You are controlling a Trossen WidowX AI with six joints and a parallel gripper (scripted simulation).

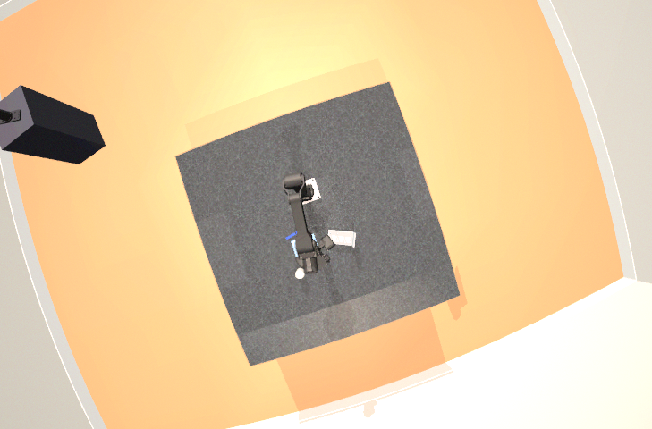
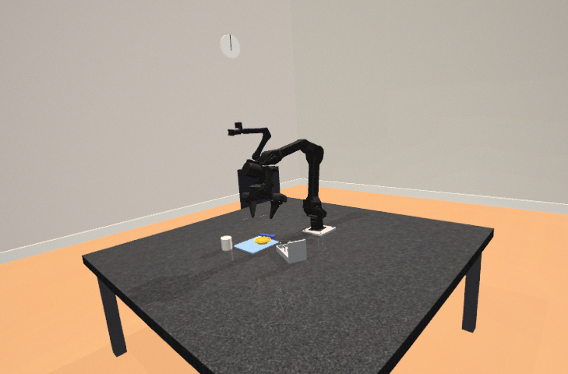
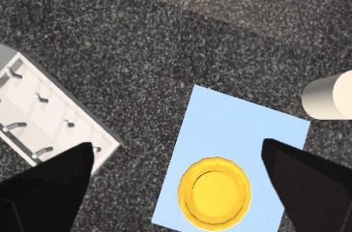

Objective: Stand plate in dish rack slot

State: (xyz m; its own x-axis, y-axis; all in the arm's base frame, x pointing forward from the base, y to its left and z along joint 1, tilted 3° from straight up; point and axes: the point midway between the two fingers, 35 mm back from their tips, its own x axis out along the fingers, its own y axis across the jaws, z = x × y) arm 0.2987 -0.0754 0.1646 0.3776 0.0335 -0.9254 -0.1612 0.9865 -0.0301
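My gripper tip is now 5 cm past the yellow plate, 5 cm to the left of it and 12 cm above it. Also, from my gripper tip: white cup: 6 cm ahead, 15 cm to the right, 11 cm below; then light blue mat: 3 cm behind, 7 cm to the right, 14 cm below; then dish rack: 1 cm behind, 13 cm to the left, 11 cm below.
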